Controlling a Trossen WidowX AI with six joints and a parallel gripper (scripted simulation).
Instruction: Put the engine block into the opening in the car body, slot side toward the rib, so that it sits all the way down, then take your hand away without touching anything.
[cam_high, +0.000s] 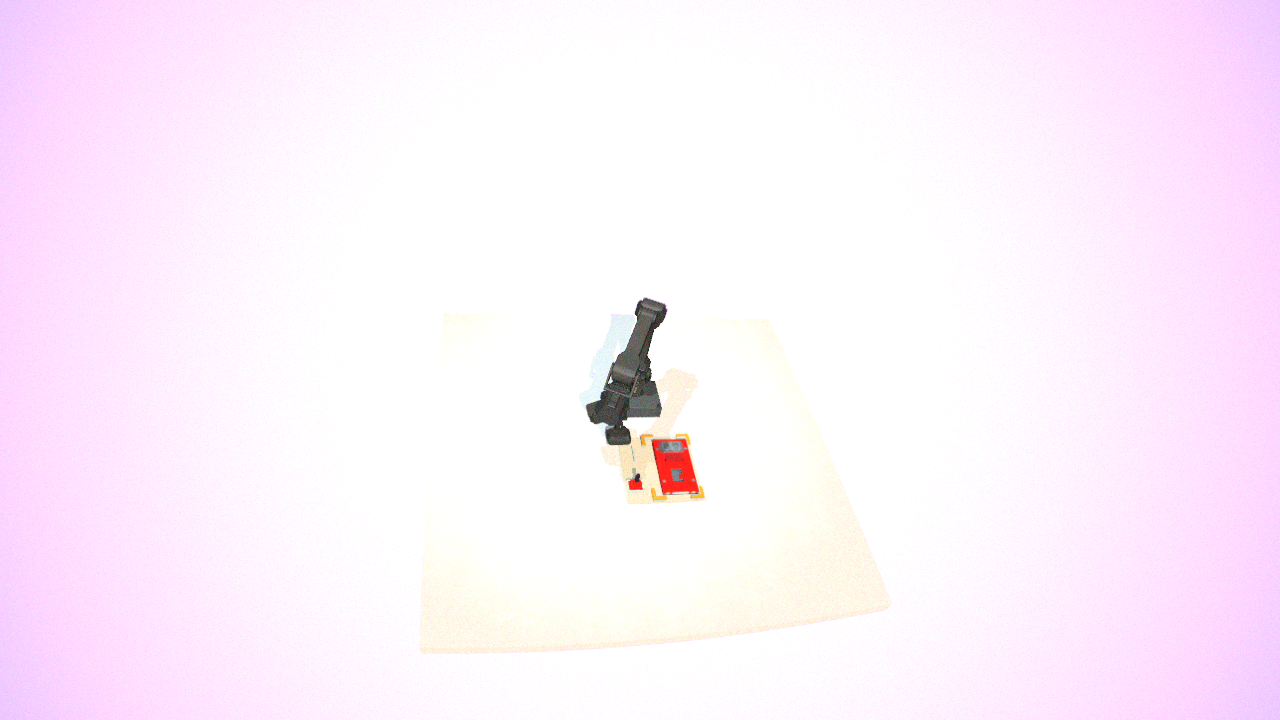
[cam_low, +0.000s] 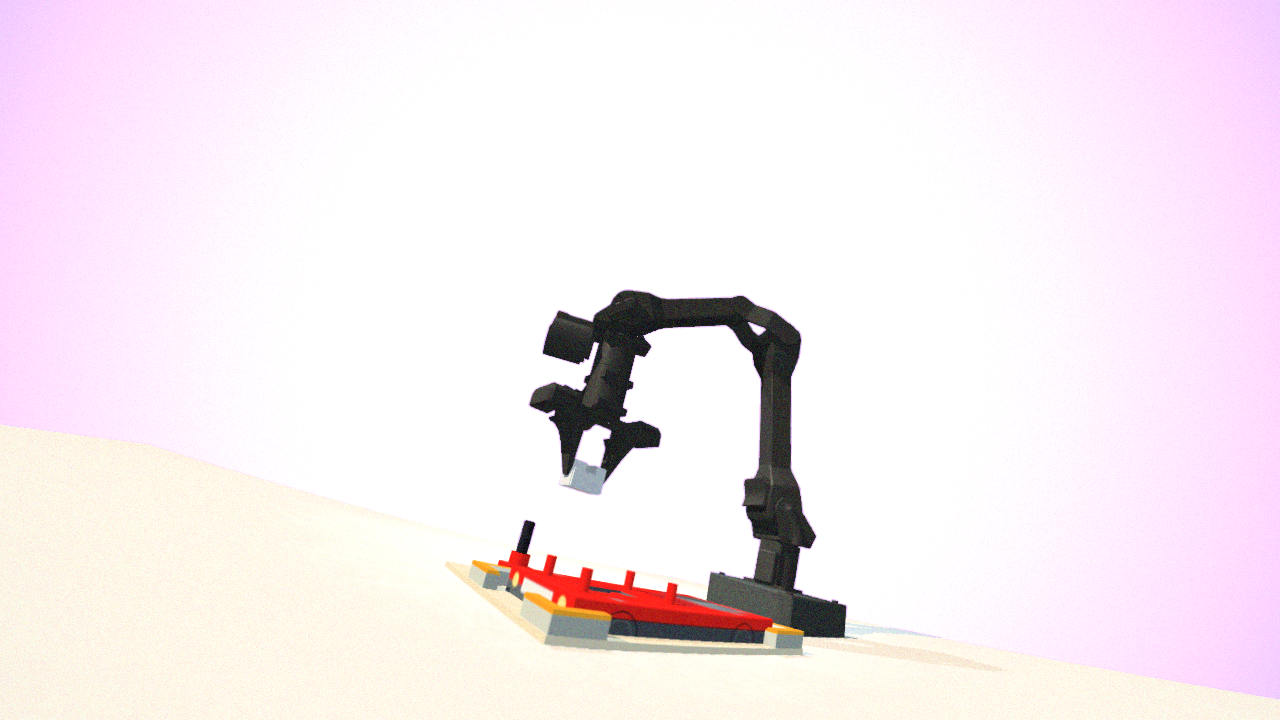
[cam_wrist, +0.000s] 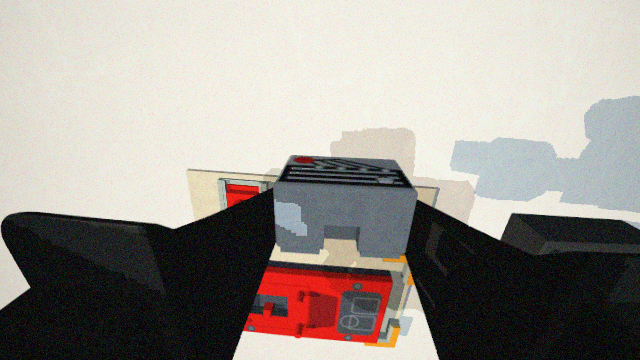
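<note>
The black peg is 10 cm ahead of my gripper tip, 5 cm to the left of it and 9 cm below it. Also, from my gripper tip: engine block (1 cm above); beige base plate (6 cm ahead, 16 cm to the left, 12 cm below).
</note>
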